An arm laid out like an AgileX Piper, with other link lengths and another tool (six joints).
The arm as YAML. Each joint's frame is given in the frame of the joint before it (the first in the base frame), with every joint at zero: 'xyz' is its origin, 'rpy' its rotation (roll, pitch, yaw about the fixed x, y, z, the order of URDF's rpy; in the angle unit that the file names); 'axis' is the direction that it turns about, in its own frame. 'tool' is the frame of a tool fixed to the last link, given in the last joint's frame.
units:
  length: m
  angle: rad
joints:
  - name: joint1
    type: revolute
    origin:
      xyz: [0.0, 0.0, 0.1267]
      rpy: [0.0, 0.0, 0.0]
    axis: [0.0, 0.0, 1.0]
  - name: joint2
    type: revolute
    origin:
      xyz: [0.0, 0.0, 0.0]
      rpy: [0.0, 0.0, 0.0]
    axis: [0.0, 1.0, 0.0]
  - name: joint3
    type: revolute
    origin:
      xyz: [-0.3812, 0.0, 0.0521]
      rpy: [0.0, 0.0, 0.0]
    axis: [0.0, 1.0, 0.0]
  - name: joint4
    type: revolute
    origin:
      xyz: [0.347, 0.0, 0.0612]
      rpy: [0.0, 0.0, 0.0]
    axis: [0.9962, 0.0, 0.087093]
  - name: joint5
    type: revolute
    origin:
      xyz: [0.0, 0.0, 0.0]
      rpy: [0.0, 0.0, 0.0]
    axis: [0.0, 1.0, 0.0]
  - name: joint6
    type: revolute
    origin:
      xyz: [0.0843, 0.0, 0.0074]
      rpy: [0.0, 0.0, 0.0]
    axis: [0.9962, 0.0, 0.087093]
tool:
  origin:
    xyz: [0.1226, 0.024, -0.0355]
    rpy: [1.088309, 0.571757, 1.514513]
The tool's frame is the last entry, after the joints.
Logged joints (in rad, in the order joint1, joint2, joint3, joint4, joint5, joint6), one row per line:
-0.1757 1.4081 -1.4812 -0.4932 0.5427 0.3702
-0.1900 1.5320 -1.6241 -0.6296 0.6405 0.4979
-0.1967 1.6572 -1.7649 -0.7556 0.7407 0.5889
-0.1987 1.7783 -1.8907 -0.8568 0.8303 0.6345
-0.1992 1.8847 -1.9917 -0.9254 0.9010 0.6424
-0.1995 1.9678 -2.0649 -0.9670 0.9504 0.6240
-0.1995 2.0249 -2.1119 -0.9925 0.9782 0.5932
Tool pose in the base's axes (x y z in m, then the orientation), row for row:
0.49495 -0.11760 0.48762 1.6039 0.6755 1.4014
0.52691 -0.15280 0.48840 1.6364 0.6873 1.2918
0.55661 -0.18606 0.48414 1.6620 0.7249 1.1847
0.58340 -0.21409 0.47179 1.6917 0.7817 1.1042
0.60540 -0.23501 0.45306 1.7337 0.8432 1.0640
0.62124 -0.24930 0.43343 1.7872 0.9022 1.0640
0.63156 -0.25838 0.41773 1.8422 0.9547 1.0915
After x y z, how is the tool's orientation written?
As angles about the fixed x, y, z axes (roll, pitch, yaw), in radians.
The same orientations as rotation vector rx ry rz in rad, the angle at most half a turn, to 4 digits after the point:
0.8384 1.3906 0.5463
0.9274 1.3511 0.4318
0.9909 1.3164 0.3036
1.0288 1.3021 0.1774
1.0494 1.3111 0.0693
1.0549 1.3386 -0.0153
1.0460 1.3741 -0.0768

